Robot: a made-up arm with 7 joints. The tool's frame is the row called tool.
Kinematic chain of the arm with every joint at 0, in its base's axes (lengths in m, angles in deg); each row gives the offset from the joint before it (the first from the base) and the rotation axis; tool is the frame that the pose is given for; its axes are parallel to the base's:
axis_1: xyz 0 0 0.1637 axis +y
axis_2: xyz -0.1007 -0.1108 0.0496 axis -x
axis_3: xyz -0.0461 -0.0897 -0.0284 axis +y
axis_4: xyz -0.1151 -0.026 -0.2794 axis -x
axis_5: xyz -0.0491 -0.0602 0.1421 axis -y
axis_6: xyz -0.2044 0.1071 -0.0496 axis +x
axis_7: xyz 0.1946 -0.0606 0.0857 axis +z
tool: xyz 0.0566 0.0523 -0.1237
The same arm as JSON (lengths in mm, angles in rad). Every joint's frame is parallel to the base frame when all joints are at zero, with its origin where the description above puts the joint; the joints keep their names.
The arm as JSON. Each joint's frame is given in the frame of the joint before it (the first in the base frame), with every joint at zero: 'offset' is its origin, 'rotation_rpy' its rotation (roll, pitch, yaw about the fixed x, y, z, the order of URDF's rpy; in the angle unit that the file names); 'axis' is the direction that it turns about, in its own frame. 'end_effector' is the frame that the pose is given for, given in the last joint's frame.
{"length_unit": "mm", "angle_unit": "rad", "chain": [
  {"id": "axis_1", "offset": [0.0, 0.0, 163.7], "rotation_rpy": [0.0, 0.0, 0.0], "axis": [0.0, 1.0, 0.0]},
  {"id": "axis_2", "offset": [-100.7, -110.8, 49.6], "rotation_rpy": [0.0, 0.0, 0.0], "axis": [-1.0, 0.0, 0.0]},
  {"id": "axis_3", "offset": [-46.1, -89.7, -28.4], "rotation_rpy": [0.0, 0.0, 0.0], "axis": [0.0, 1.0, 0.0]},
  {"id": "axis_4", "offset": [-115.1, -26.0, -279.4], "rotation_rpy": [0.0, 0.0, 0.0], "axis": [-1.0, 0.0, 0.0]},
  {"id": "axis_5", "offset": [-49.1, -60.2, 142.1], "rotation_rpy": [0.0, 0.0, 0.0], "axis": [0.0, -1.0, 0.0]},
  {"id": "axis_6", "offset": [-204.4, 107.1, -49.6], "rotation_rpy": [0.0, 0.0, 0.0], "axis": [1.0, 0.0, 0.0]},
  {"id": "axis_7", "offset": [194.6, -60.6, 85.7], "rotation_rpy": [0.0, 0.0, 0.0], "axis": [0.0, 0.0, 1.0]}
], "end_effector": {"offset": [56.6, 52.3, -123.7], "rotation_rpy": [0.0, 0.0, 0.0]}}

